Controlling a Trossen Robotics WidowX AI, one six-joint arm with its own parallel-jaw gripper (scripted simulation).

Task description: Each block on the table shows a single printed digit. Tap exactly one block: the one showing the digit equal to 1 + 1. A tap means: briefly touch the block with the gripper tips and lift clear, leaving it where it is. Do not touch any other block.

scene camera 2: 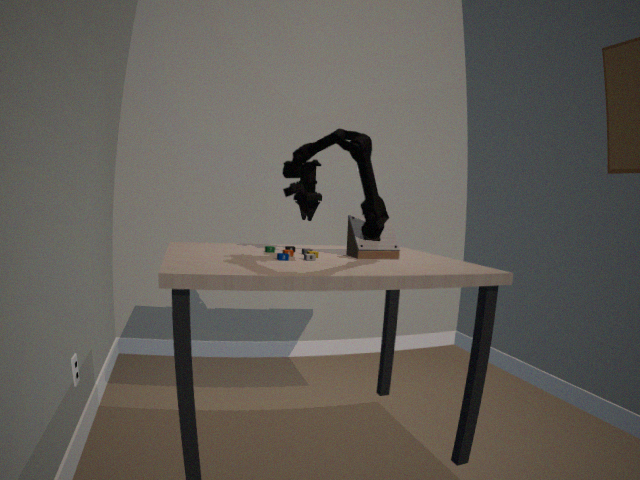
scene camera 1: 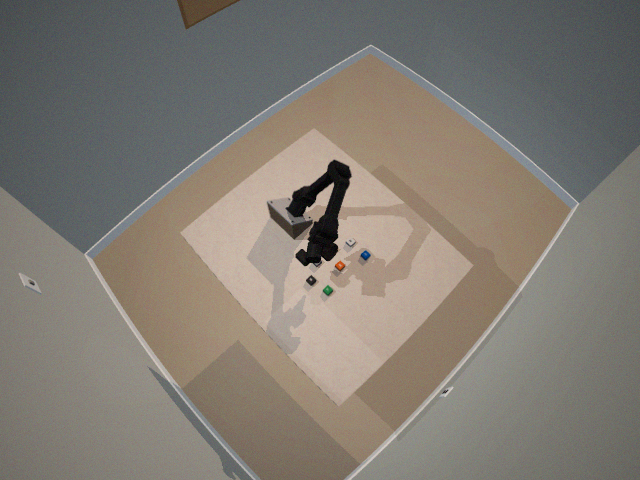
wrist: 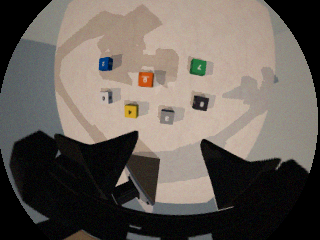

Path:
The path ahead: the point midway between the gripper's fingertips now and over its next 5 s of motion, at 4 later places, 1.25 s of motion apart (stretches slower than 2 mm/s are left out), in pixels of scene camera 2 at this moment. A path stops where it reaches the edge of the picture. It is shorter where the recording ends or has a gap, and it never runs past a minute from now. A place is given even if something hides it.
My gripper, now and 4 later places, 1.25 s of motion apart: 306, 220; 315, 221; 309, 222; 283, 223; 282, 248

